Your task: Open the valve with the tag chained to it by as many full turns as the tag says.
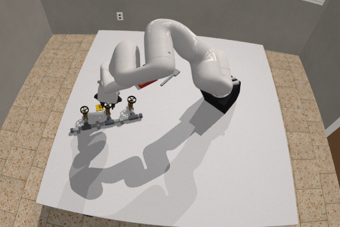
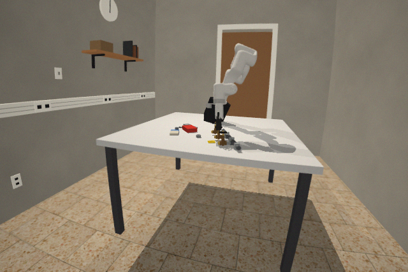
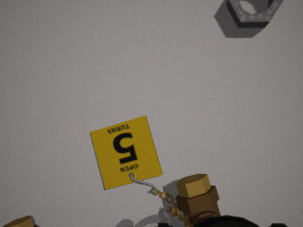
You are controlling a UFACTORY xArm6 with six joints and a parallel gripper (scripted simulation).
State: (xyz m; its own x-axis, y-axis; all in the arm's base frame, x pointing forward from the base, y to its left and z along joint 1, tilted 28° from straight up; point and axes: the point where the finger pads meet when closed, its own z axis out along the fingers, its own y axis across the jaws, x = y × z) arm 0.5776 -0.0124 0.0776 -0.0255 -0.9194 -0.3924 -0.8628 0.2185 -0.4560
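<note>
Now: hand 8 cm above the yellow tag, 6 cm short of it and 3 cm to the left of it. Also, from my hand: red box 23 cm to the right, 20 cm behind, 7 cm below; grey nut 14 cm to the right, 8 cm below, 3 cm behind; blue block 32 cm to the right, 8 cm below, 8 cm behind.
</note>
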